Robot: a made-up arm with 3 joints.
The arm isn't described. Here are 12 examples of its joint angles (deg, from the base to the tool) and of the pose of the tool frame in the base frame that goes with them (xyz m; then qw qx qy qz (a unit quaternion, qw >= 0)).
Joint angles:
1: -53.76 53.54 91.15
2: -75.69 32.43 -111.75
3: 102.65 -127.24 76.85
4: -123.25 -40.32 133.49
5: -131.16 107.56 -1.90
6: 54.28 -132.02 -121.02
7: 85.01 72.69 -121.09
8: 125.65 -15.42 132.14
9: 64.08 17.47 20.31
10: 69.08 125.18 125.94
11: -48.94 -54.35 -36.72
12: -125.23 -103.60 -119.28
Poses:
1: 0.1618 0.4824 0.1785 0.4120 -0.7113 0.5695 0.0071
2: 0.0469 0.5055 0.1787 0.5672 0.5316 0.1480 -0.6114
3: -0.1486 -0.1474 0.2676 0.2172 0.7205 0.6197 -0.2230
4: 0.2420 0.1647 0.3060 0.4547 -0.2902 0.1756 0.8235
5: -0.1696 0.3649 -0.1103 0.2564 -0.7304 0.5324 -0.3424
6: 0.0120 -0.1931 0.2831 0.5409 0.1098 0.6164 0.5617
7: -0.0296 0.4851 0.4380 0.0567 -0.7140 0.6480 -0.2590
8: 0.0141 0.3073 -0.0692 0.0745 -0.4621 -0.4136 -0.7809
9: -0.1172 0.3861 0.1209 0.8389 -0.0684 -0.4934 -0.2192
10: 0.0275 0.2526 0.6231 0.6207 -0.1090 0.5328 -0.5648
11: -0.0985 0.0556 0.3484 0.7089 0.4346 0.4807 0.2785
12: 0.0848 -0.1461 0.2088 0.4583 -0.5981 -0.5894 0.2911
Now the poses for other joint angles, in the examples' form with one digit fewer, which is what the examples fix.
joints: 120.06 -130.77 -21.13
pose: -0.114 -0.141 0.279 0.349 -0.736 -0.271 0.513
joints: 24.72 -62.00 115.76
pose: -0.241 0.031 0.215 0.352 -0.768 -0.524 0.112
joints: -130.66 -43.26 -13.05
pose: 0.169 0.103 0.293 0.347 0.377 0.857 0.057
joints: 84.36 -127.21 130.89
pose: -0.124 -0.176 0.273 0.410 0.550 0.728 -0.004
